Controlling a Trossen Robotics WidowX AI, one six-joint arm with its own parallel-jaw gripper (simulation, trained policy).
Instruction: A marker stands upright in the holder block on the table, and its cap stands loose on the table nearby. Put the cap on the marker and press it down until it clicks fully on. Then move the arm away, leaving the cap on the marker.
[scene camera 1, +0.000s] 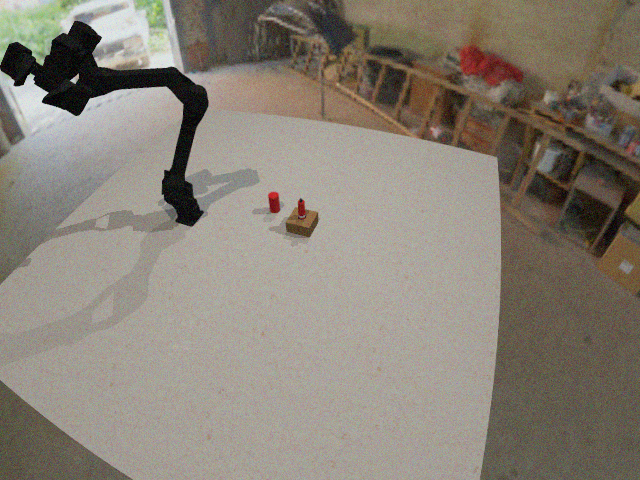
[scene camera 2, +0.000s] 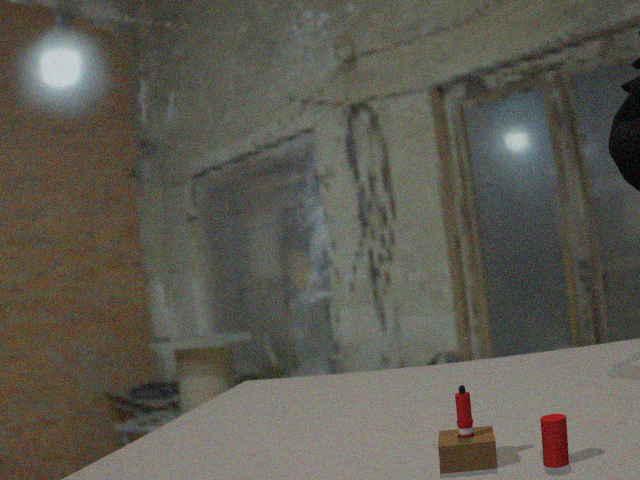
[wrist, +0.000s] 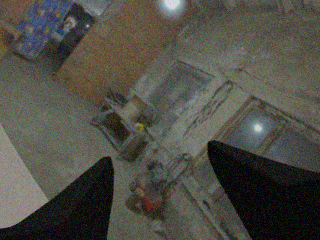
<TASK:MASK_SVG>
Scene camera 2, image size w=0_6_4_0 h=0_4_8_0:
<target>red cap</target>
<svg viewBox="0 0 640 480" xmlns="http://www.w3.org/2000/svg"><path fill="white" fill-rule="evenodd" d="M542 416L540 422L542 428L543 464L549 468L563 467L569 463L566 415L553 414Z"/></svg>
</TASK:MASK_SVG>
